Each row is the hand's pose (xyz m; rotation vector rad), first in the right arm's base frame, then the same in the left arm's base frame.
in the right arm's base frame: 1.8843 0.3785 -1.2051 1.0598 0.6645 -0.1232
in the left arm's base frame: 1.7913 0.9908 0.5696 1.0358 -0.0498 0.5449
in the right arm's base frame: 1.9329 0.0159 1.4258 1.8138 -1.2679 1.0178
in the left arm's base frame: -0.1109 0.1451 2.2193 1.6180 -1.6953 2.0365
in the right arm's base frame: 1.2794 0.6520 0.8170 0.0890 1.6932 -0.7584
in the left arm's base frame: -0.1809 0.8072 1.3481 0.3024 0.8683 -0.3667
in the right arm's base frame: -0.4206 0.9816 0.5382 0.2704 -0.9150 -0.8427
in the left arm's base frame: -1.0713 0.9901 -0.1519 0.8759 -1.6367 -0.5858
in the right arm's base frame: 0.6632 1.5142 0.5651 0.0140 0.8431 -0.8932
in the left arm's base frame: -0.5504 1.6265 0.7328 0.4097 0.0519 -0.5555
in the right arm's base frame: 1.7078 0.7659 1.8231 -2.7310 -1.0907 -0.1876
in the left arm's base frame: -0.7148 0.7762 2.3087 2.3634 1.4136 1.4669
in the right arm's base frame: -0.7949 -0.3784 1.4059 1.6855 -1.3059 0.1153
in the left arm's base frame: -1.6650 -0.5427 0.0494 1.9418 -1.7995 1.0160
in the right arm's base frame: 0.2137 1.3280 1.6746 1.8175 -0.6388 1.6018
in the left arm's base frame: -1.6306 1.1845 1.0577 1.1817 -0.9755 2.5656
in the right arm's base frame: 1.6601 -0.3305 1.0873 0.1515 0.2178 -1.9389
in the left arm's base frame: 0.0579 -0.1595 1.7860 1.0138 -0.2389 -1.4998
